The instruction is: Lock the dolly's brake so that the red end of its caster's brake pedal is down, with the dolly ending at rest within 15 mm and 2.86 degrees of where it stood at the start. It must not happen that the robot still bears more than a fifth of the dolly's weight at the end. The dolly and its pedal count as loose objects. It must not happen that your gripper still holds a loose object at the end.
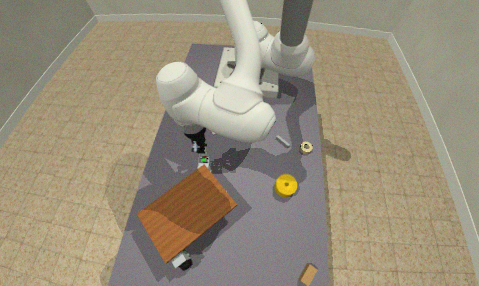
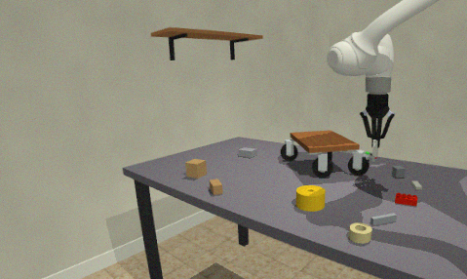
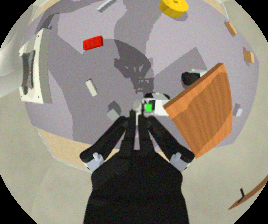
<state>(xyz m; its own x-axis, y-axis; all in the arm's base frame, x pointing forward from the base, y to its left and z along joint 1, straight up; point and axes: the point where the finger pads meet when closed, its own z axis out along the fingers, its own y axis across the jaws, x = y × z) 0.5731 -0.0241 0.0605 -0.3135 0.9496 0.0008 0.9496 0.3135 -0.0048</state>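
My gripper is now 20 mm short of the brake pedal, 10 mm to the right of it and 40 mm above it. Also, from my hand: grey bar: 210 mm behind, 300 mm to the left, 110 mm below; then yellow cylinder: 10 mm ahead, 360 mm to the left, 90 mm below; then red brick: 190 mm behind, 140 mm to the left, 100 mm below.
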